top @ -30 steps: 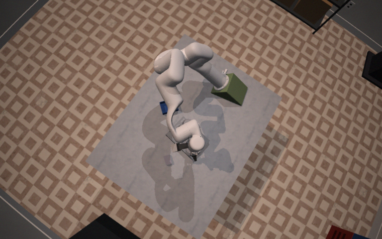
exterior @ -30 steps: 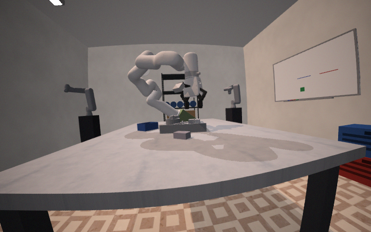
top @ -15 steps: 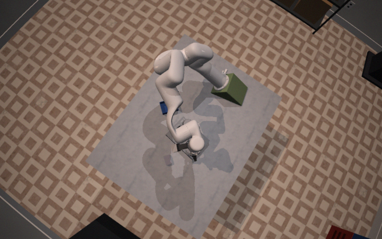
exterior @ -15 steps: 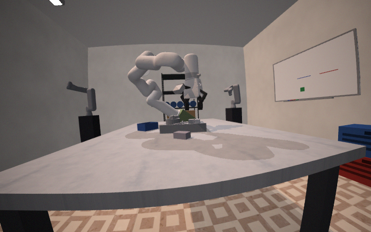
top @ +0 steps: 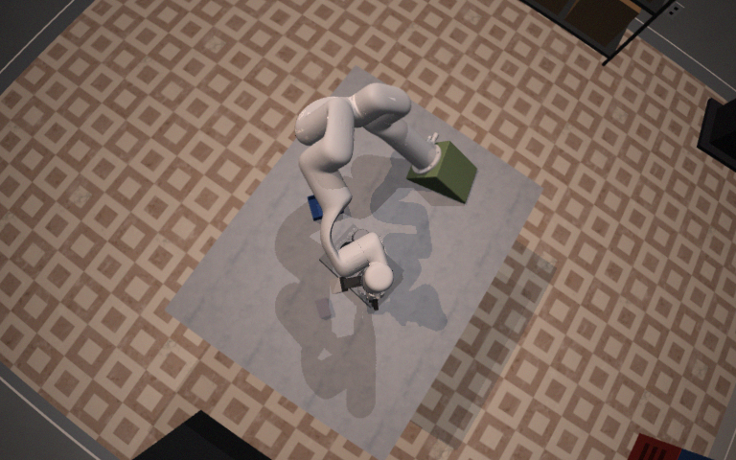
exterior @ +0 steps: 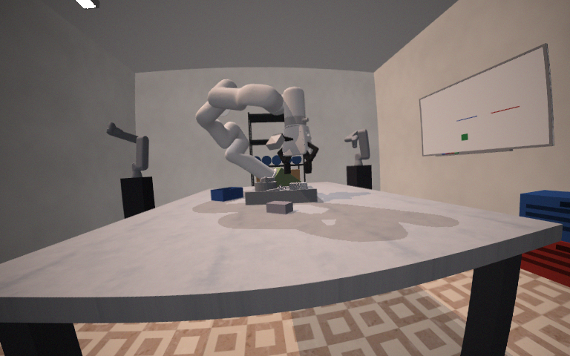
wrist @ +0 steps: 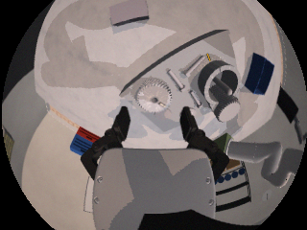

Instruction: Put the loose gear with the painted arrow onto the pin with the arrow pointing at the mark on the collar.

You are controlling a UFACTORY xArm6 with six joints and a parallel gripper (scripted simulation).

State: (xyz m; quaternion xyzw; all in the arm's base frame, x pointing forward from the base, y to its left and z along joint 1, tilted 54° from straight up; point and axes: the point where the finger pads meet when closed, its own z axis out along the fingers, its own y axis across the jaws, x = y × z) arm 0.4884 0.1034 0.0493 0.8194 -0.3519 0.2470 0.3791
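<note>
The toothed gear lies 6 cm below my hand. Round my hand: blue box: 26 cm to the right, 18 cm behind, 10 cm below; small grey block: 13 cm ahead, 9 cm to the right, 9 cm below.
</note>
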